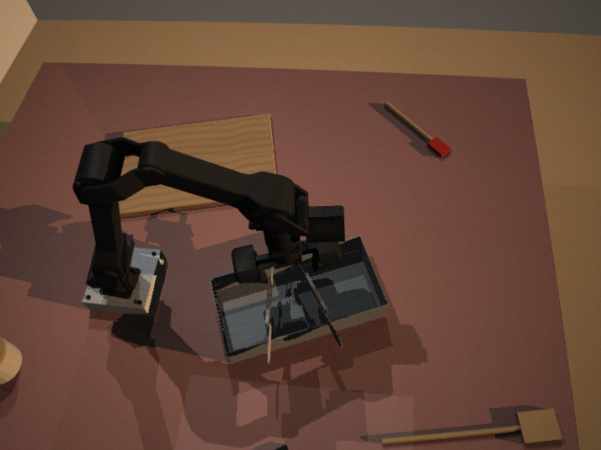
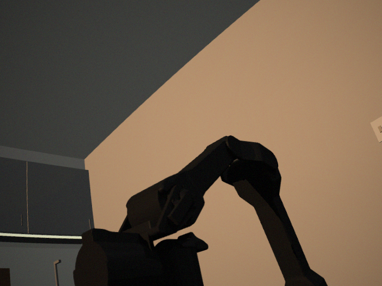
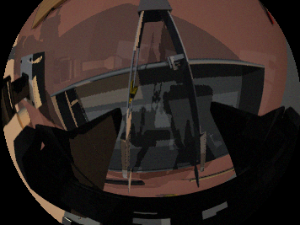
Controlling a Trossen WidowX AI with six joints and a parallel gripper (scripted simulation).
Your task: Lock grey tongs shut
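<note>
Now: the roasting tin 20 mm ahead of my gripper tip, 30 mm to the right of it and 30 mm below it. Also, from my gripper tip: wooden board 280 mm behind, 260 mm to the left, 50 mm below; then wooden cup 520 mm behind, 260 mm to the right, 20 mm below; then red-headed spatula 220 mm ahead, 430 mm to the left, 50 mm below.
</note>
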